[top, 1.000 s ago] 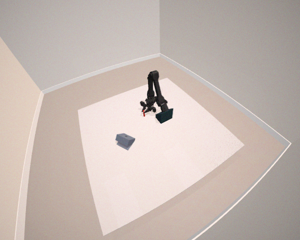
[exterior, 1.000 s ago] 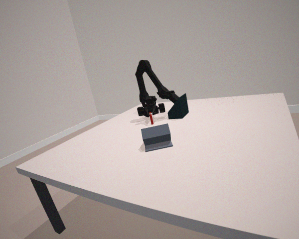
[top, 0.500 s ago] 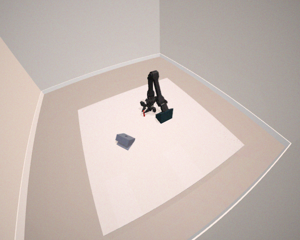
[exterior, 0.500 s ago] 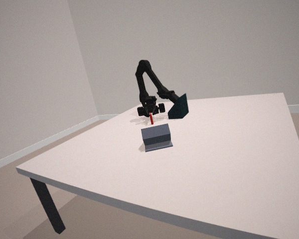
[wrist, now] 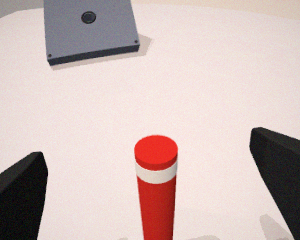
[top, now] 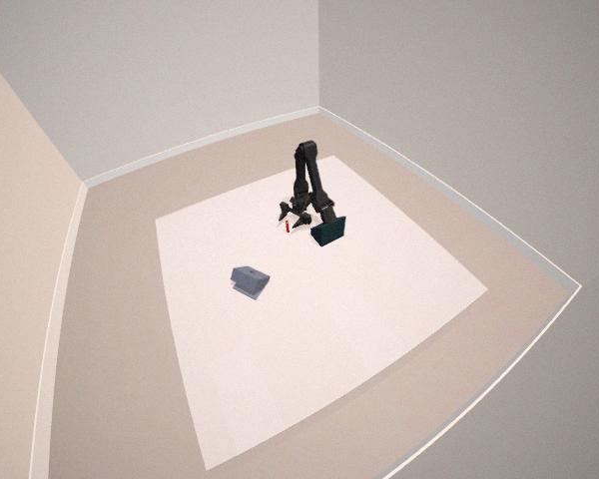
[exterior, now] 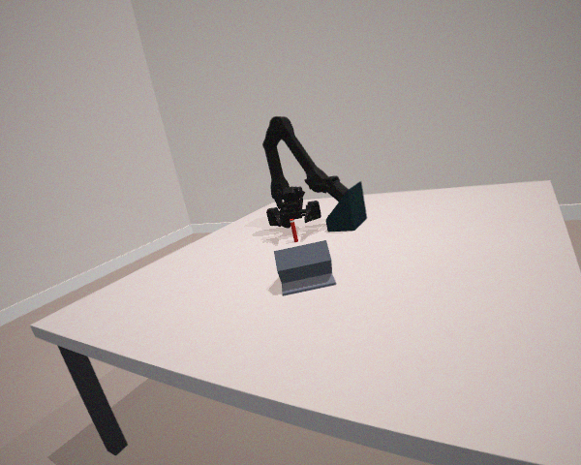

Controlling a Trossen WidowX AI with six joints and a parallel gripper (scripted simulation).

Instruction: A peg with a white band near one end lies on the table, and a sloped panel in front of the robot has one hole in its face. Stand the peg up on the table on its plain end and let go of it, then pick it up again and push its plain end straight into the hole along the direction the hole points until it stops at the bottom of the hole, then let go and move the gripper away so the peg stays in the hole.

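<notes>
The red peg lies 10 mm below my gripper tip and 10 mm behind it. Round my gripper tip: grey sloped panel (290 mm ahead, 140 mm to the left, 30 mm below).
</notes>
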